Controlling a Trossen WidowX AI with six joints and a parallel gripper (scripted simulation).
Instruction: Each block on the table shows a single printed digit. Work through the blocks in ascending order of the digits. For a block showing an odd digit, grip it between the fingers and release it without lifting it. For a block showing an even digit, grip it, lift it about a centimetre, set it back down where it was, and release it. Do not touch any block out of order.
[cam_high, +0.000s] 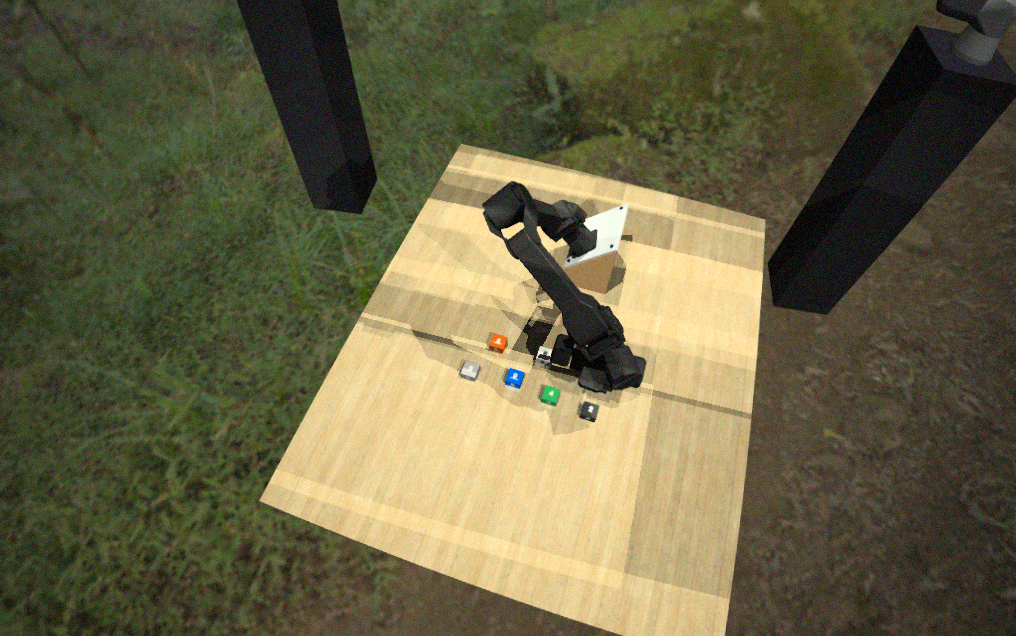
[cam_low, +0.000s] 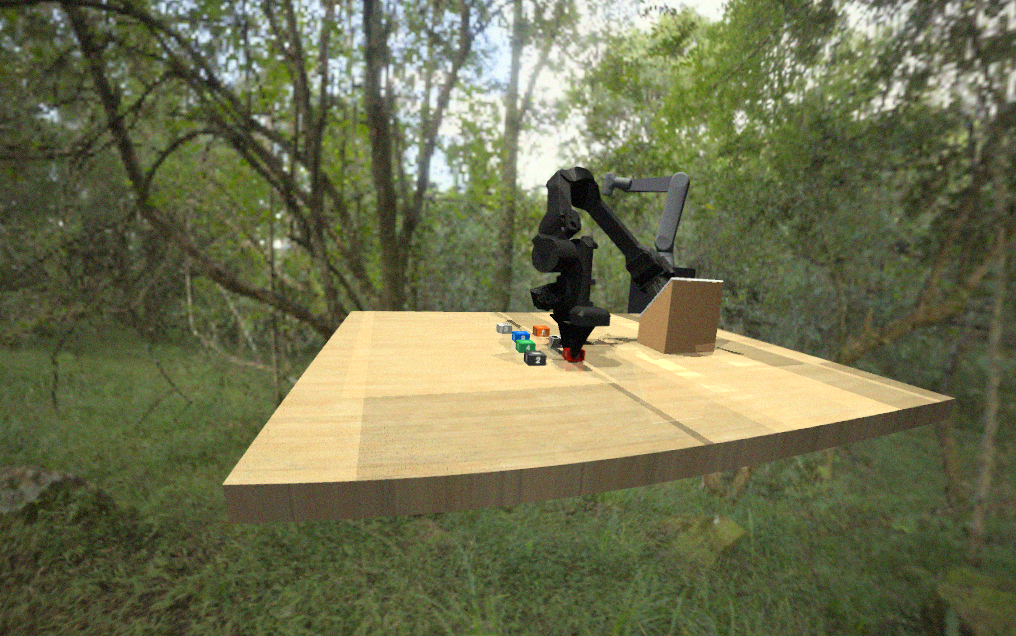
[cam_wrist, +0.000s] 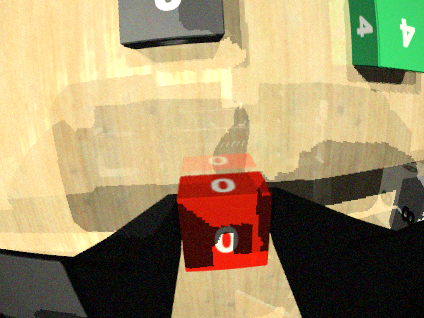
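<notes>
The red block is 1 cm behind my gripper tip. Also, from my gripper tip: white block: 11 cm to the right, 4 cm behind; then black block: 8 cm ahead; then green block: 8 cm to the right, 5 cm ahead.
</notes>
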